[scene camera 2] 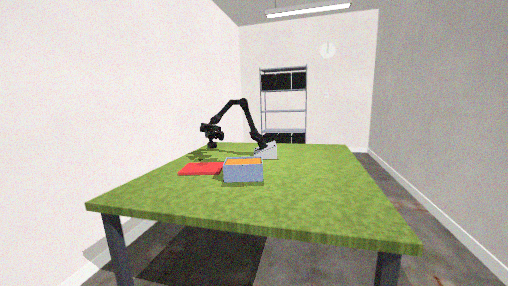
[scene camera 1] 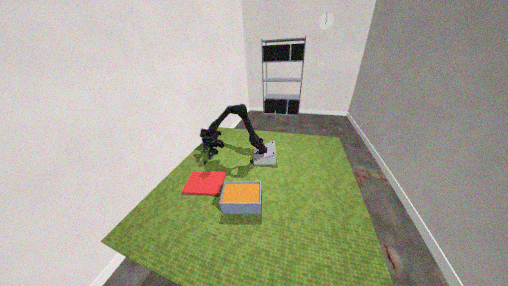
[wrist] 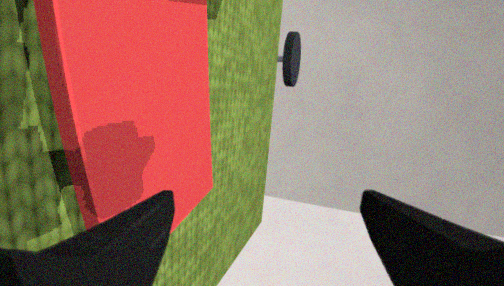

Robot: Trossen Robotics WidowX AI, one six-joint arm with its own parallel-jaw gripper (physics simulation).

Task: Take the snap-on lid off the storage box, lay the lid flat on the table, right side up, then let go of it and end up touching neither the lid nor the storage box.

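The red lid lies flat on the green table, smooth broad face up, left of the storage box. The blue-grey storage box stands upright and uncovered, with an orange inside surface showing. The lid's right edge is very close to the box; whether they touch I cannot tell. My gripper is open and empty, above the table behind the lid and apart from both lid and box. In the wrist view, the left finger covers part of the lid's near corner, and a shadow falls on the lid.
The green table carries the arm's grey base behind the box. A shelf rack stands at the far wall. A round dark object shows beyond the table edge in the wrist view.
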